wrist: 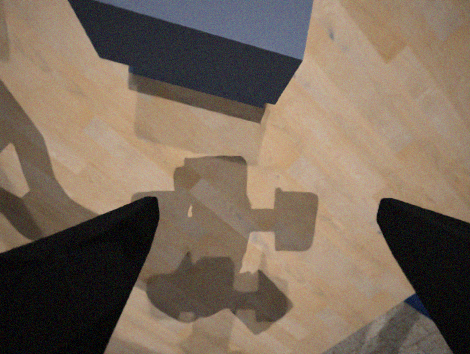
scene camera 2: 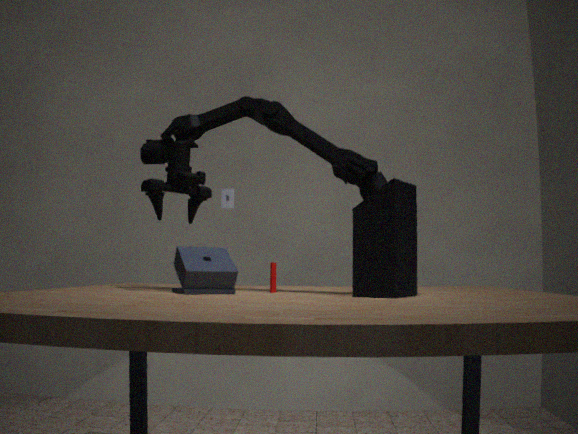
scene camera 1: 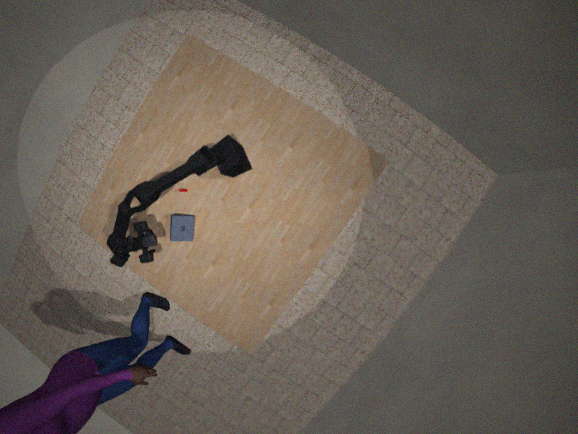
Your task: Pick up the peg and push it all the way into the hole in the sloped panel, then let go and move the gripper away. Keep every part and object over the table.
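Frame: origin at the arm's base, x ahead, y left, z up, level; centimetres.
Seen in the pictures: gripper, fingertip midpoint: [wrist: 267, 208] [scene camera 2: 175, 222]; arm's base, origin of the base link: [scene camera 2: 381, 199] [scene camera 1: 221, 154].
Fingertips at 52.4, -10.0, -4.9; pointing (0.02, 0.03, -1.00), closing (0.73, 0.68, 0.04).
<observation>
Pixels of each thing's top centre, then the offset from my fingertips to it, as dx, dy, dz. Level surfaces: height alone.
- red peg, middle of its top: [scene camera 2: 273, 262] [scene camera 1: 179, 190] -25.6, -4.8, -10.2
- blue-grey sloped panel, middle of its top: [scene camera 2: 204, 246] [scene camera 1: 176, 229] -9.0, +5.2, -6.6
- wooden table, its level: dz -18.2
The red peg [scene camera 1: 183, 190] [scene camera 2: 273, 277] stands upright on the table, between the panel block and the arm's base in the scene camera 2 view. The blue-grey sloped panel [scene camera 1: 182, 221] [scene camera 2: 209, 265] [wrist: 240, 25] sits on a low foot on the table, with a small dark hole in its sloped face. My gripper [scene camera 2: 175, 221] [wrist: 267, 208] is open and empty, pointing down. It hangs well above the table, higher than the panel and beside it, away from the peg. The hole and the peg do not show in the wrist view.
The arm's black base [scene camera 1: 231, 156] [scene camera 2: 385, 240] stands on the wooden table [scene camera 1: 300, 200] [scene camera 2: 300, 310]. The arm arches high over the table. A person [scene camera 1: 75, 375] in purple and blue is near the table edge on the gripper's side. A table edge shows at the wrist view's lower right.
</observation>
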